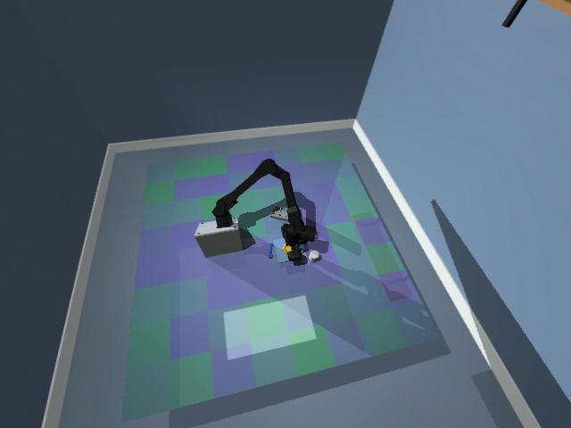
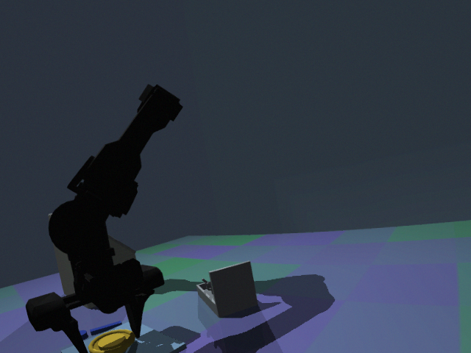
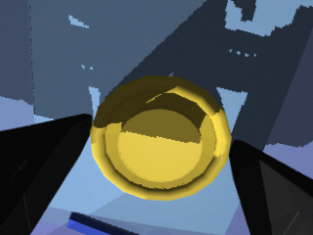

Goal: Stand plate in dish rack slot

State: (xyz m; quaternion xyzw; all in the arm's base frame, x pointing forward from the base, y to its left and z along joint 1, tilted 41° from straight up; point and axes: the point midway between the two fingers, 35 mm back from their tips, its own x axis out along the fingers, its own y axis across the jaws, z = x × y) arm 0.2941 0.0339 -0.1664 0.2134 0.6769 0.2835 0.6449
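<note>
My gripper tip is 220 mm to the right of the grey dish rack and 20 mm below it. Round my gripper tip: small white cup: 110 mm ahead, 60 mm to the right, 20 mm above; then yellow plate: 10 mm above; then blue spoon: 100 mm behind.
</note>
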